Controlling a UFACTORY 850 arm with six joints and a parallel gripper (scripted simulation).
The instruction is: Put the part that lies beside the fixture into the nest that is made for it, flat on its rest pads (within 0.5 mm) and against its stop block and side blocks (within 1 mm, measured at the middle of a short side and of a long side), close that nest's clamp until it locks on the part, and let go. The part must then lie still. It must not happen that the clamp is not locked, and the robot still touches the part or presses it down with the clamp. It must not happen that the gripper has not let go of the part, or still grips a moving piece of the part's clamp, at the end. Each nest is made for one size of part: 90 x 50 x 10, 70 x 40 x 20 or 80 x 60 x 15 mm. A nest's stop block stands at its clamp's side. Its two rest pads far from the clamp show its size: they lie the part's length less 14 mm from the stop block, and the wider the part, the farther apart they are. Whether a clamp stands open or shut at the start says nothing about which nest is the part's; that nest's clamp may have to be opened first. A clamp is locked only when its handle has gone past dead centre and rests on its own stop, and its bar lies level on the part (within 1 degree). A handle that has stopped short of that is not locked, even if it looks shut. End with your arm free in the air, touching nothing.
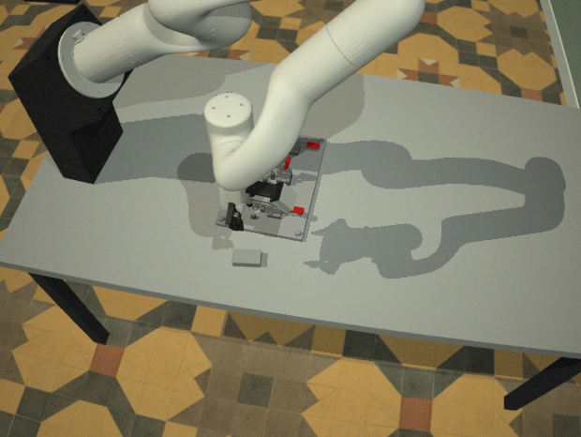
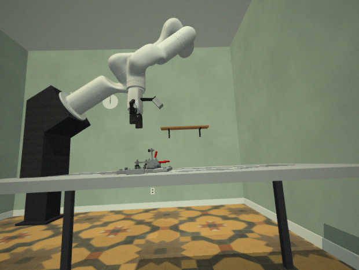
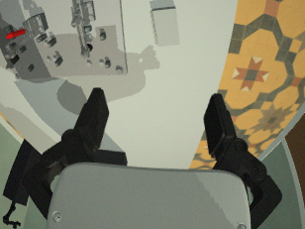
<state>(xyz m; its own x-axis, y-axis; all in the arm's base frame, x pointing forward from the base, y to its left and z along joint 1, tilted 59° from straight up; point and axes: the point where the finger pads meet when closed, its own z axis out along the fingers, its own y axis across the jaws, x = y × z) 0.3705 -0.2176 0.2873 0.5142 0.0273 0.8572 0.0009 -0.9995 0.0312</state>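
Now: the grey block part 10 mm to the right of my hand and 210 mm below it. Round my hand: grey fixture plate: 240 mm to the left, 210 mm below.
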